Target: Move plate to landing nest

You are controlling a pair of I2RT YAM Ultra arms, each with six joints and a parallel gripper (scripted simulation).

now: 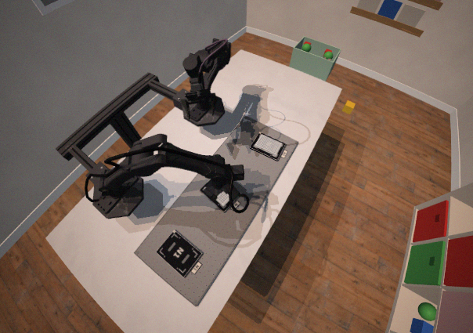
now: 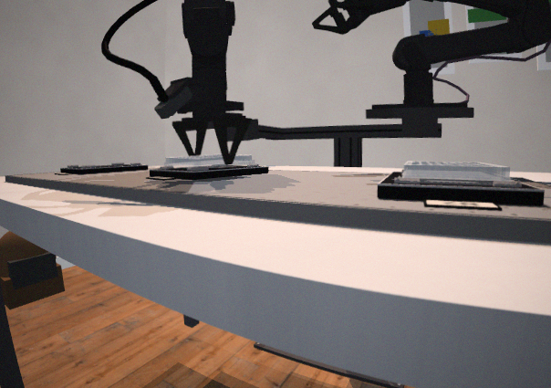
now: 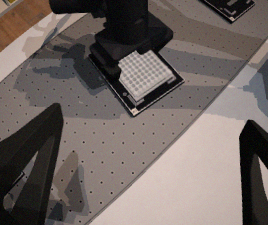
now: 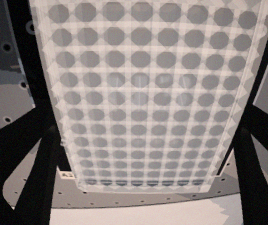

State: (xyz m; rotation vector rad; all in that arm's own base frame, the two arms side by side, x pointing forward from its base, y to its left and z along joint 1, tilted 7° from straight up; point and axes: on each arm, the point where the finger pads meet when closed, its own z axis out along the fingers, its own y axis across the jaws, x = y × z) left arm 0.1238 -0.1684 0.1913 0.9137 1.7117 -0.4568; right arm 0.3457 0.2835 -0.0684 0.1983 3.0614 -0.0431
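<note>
Right now the N3 nest is 2 cm below my right hand. From my right hand the other things lie so: plate: 36 cm to the left, 5 cm ahead, 1 cm below.
</note>
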